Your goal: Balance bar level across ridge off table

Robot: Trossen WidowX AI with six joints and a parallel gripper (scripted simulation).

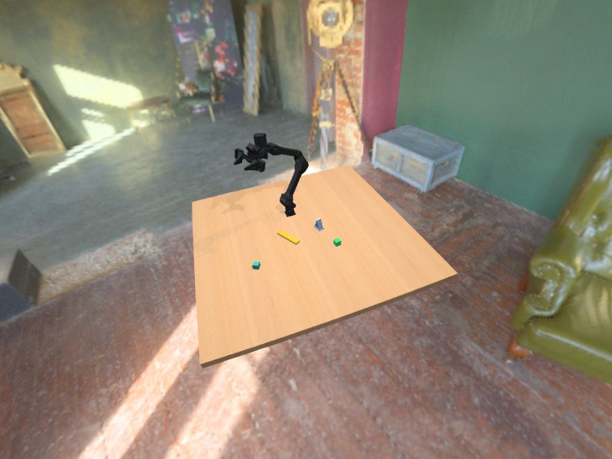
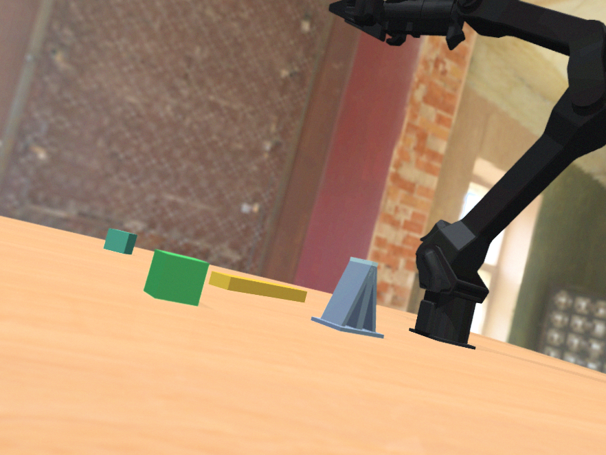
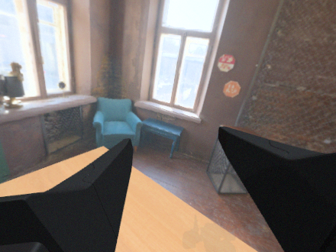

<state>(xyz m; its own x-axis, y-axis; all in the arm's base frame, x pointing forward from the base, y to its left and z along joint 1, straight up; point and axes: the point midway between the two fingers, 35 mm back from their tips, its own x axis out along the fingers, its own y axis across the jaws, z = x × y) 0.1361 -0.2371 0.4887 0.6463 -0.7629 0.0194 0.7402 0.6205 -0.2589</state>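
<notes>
My gripper tip is 8 cm short of the yellow bar, 18 cm to the right of it and 48 cm above it. From my gripper tip the other things lie so: teal cube 24 cm ahead, 5 cm to the right, 47 cm below.
</notes>
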